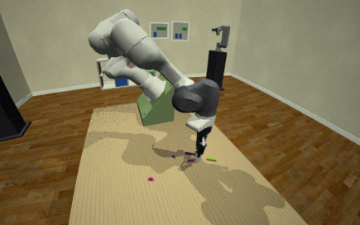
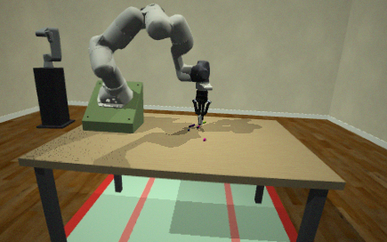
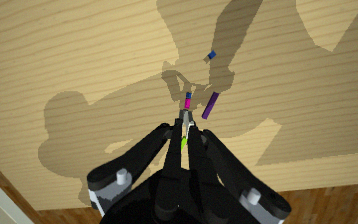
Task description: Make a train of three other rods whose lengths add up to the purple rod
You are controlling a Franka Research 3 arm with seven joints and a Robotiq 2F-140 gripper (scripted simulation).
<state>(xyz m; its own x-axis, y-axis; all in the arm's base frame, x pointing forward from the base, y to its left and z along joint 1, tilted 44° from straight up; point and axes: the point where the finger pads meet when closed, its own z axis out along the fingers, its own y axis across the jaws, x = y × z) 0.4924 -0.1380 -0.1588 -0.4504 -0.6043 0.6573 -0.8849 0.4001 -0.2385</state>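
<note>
The grey rod is 3 cm below my hand. The rest, counted from my hand: purple rod 6 cm behind, 4 cm below; then dark blue piece 8 cm behind, 10 cm to the right, 4 cm below; then lime rod 3 cm ahead, 7 cm to the left, 4 cm below.
</note>
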